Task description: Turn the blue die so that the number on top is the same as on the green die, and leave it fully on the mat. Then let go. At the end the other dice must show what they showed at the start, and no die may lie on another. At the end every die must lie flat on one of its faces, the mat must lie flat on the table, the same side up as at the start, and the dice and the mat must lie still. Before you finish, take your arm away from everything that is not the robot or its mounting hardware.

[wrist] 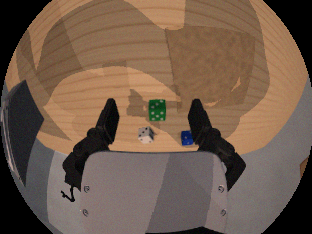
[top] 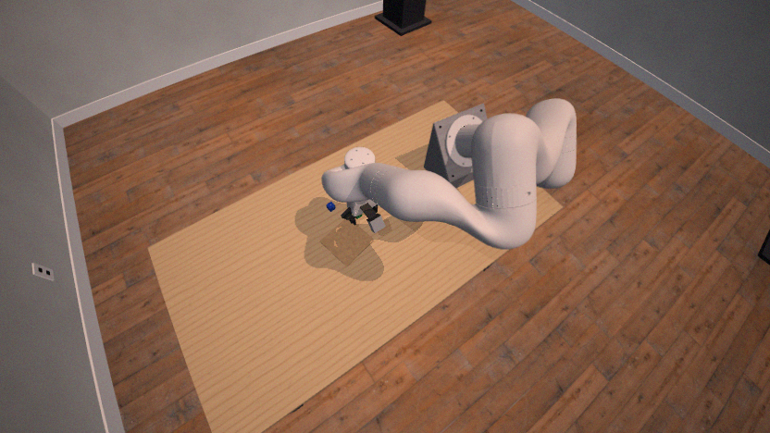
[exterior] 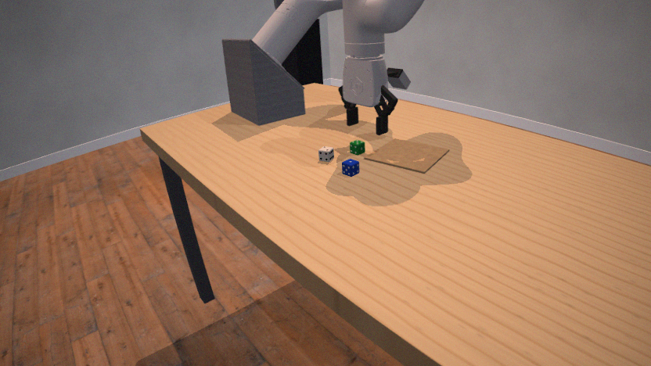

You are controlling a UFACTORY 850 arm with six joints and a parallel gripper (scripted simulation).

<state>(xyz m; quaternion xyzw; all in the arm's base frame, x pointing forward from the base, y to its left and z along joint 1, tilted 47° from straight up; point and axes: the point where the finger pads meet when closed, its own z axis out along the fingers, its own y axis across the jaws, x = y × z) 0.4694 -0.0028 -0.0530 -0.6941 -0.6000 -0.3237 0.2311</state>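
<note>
The green die is 40 mm to the right of my hand and 40 mm below it. Round my hand: white die (20 mm behind, 110 mm to the right, 40 mm below); then blue die (60 mm ahead, 130 mm to the right, 40 mm below); then mat (100 mm ahead, 20 mm to the left, 50 mm below).
</note>
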